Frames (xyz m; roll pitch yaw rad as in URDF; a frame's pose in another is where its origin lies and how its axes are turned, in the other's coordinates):
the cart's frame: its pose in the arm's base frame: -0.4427 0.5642 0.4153 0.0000 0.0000 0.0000
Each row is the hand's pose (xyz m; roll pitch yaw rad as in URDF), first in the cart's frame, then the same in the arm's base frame.
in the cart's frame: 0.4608 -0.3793 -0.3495 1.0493 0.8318 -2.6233
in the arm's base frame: 0.0181 0.1849 0.0658 1.0493 0.8318 -2.6233
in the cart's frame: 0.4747 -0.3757 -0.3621 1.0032 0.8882 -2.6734
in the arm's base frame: 0.0320 0.1885 0.0532 1.0032 0.8882 -2.6734
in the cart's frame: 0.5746 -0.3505 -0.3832 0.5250 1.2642 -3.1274
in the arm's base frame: 0.1319 0.2137 0.0321 0.5250 1.2642 -3.1274
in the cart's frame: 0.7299 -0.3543 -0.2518 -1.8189 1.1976 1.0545
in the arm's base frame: 0.2872 0.2099 0.1635 -1.8189 1.1976 1.0545
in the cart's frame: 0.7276 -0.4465 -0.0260 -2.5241 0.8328 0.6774
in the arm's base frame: 0.2849 0.1177 0.3893 -2.5241 0.8328 0.6774
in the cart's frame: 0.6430 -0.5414 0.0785 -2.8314 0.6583 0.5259
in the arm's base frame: 0.2003 0.0228 0.4938 -2.8314 0.6583 0.5259
